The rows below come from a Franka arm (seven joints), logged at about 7 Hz.
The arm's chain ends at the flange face. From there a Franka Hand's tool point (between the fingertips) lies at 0.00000 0.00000 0.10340 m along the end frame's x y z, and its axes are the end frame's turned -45 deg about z.
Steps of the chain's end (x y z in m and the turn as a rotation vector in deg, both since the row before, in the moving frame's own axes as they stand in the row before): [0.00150, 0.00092, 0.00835, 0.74, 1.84, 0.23]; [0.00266, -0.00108, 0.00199, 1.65, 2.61, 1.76]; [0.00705, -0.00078, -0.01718, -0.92, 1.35, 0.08]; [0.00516, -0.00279, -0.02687, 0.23, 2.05, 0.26]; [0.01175, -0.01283, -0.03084, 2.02, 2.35, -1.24]
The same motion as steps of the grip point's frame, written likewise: [0.00370, 0.00312, 0.00829, -0.78, 1.82, 0.23]; [0.00806, 0.00242, 0.00184, -0.68, 3.01, 1.76]; [0.00608, 0.00733, -0.01722, -1.61, 0.30, 0.08]; [0.00853, 0.00400, -0.02694, -1.29, 1.61, 0.26]; [0.02296, -0.00040, -0.03099, -0.23, 3.09, -1.24]
